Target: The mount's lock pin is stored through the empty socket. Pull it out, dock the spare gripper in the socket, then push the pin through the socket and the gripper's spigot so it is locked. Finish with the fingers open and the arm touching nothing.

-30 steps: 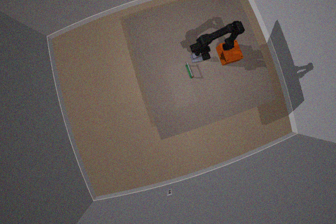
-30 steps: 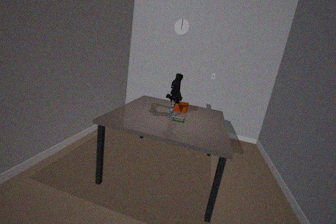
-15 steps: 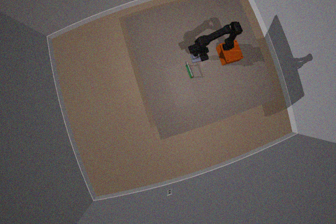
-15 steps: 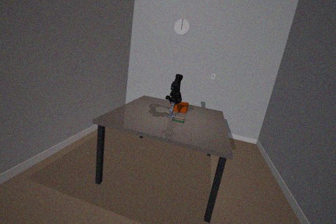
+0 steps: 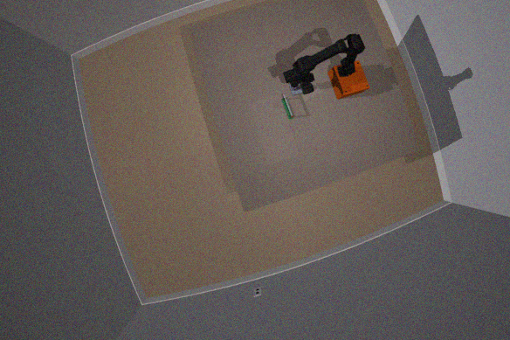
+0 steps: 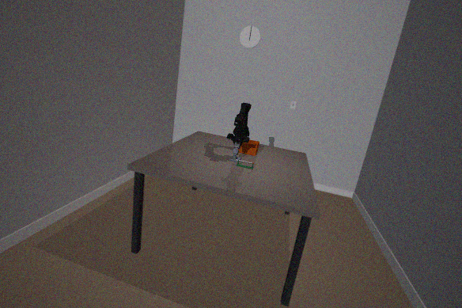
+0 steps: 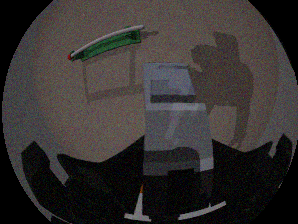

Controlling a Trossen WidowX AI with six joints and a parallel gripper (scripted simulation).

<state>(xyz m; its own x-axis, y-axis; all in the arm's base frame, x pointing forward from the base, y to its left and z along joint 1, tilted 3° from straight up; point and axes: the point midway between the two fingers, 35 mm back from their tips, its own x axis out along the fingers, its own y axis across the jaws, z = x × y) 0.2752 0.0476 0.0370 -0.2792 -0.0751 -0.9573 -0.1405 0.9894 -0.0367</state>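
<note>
The grey mount lies 20 mm ahead of my gripper tip and 70 mm below it. Round my gripper tip: spare gripper 10 mm above; then green strip 100 mm ahead, 130 mm to the left, 100 mm below.
</note>
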